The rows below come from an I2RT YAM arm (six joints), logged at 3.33 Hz.
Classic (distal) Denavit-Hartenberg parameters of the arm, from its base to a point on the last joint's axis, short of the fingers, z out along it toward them. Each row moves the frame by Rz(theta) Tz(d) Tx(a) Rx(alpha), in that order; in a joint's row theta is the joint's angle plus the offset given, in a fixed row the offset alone. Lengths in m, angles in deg.
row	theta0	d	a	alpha
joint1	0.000	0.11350	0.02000	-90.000
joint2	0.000	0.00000	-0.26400	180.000
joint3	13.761	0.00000	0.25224	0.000
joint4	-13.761	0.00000	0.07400	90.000
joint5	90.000	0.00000	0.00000	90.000
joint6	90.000	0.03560	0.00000	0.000
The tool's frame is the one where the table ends.
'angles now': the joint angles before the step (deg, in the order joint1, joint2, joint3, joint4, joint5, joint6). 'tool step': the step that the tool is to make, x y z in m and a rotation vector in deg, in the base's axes. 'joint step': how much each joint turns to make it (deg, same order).
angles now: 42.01, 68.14, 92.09, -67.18, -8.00, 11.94
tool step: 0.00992, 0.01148, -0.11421, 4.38, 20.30, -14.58
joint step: 0.08, -4.35, -28.50, 15.52, -2.56, 22.45
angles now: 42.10, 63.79, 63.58, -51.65, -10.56, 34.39
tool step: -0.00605, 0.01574, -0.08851, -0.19, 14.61, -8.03
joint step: 3.80, 3.24, -16.60, 12.24, -1.62, 15.69
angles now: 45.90, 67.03, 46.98, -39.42, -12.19, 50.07
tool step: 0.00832, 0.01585, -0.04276, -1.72, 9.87, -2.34
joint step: 0.64, 9.13, -2.68, 5.09, -3.92, 5.52
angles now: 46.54, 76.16, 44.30, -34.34, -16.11, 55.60
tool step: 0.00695, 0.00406, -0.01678, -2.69, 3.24, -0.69
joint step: -0.58, 4.80, 0.35, 0.35, -0.40, 0.30
